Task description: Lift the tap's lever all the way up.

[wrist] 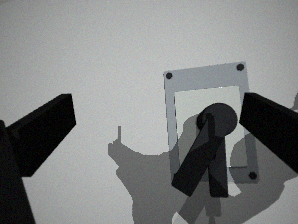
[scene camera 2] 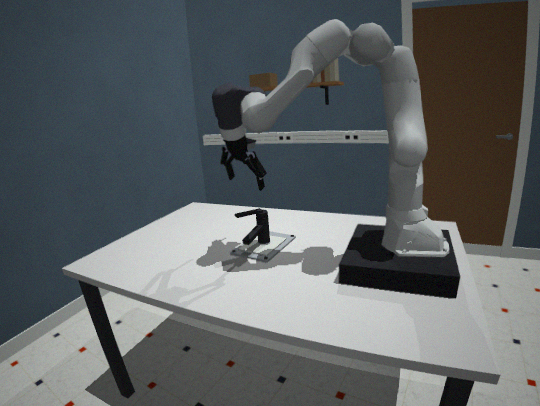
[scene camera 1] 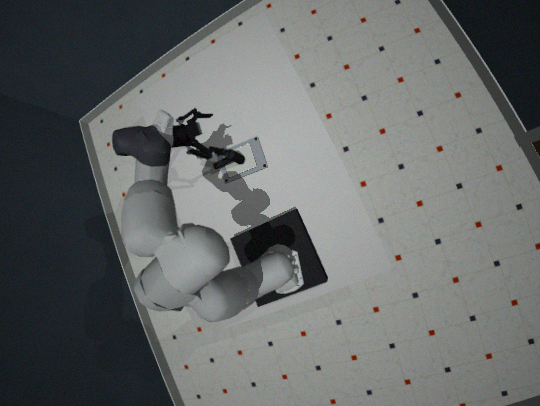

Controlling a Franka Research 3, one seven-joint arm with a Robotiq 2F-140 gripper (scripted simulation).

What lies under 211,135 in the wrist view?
A lever.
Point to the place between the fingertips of the gripper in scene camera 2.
246,182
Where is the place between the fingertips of the gripper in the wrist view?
158,108
